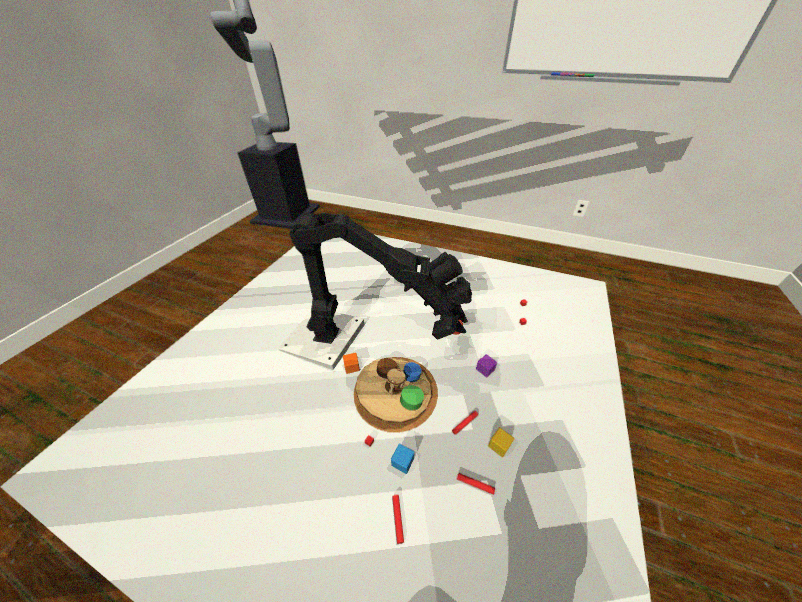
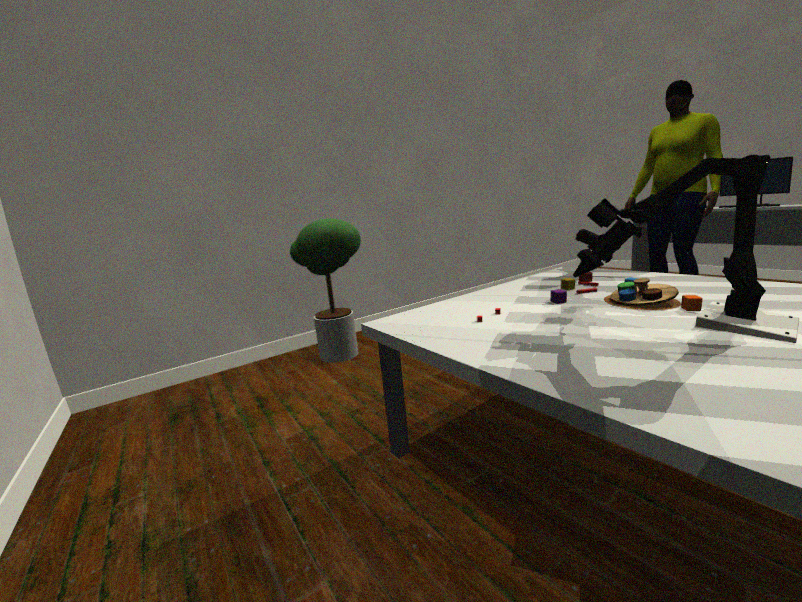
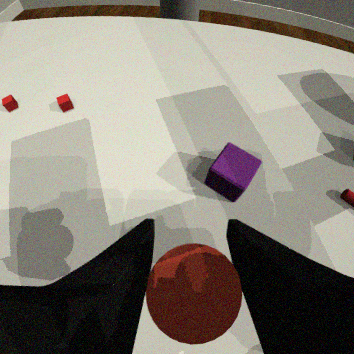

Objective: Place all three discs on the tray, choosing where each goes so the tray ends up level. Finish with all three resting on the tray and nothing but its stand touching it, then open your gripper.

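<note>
The red disc (image 1: 459,327) (image 2: 585,277) (image 3: 194,295) is between the fingers of my gripper (image 1: 452,329) (image 2: 576,274) (image 3: 190,226), which is shut on it. It appears raised above the table, beside the tray. The round wooden tray (image 1: 375,409) (image 2: 668,292) has a knob (image 1: 395,375) (image 2: 641,283) at its middle. The green disc (image 1: 412,397) (image 2: 625,285) and the blue disc (image 1: 412,371) (image 2: 627,294) rest on it. A dark brown round piece (image 1: 386,368) (image 2: 651,293) is also on it. The tray looks slightly tilted, lower towards the green and blue discs. Its stand is mostly hidden.
A purple cube (image 1: 486,365) (image 2: 558,296) (image 3: 234,172) lies near the gripper. An orange cube (image 1: 351,362) (image 2: 691,302) stands between tray and arm base. A blue cube (image 1: 402,458), a yellow cube (image 1: 500,441) (image 2: 568,283), red sticks (image 1: 465,422) (image 1: 476,481) (image 1: 397,519) and small red cubes (image 1: 523,321) (image 3: 65,102) lie around.
</note>
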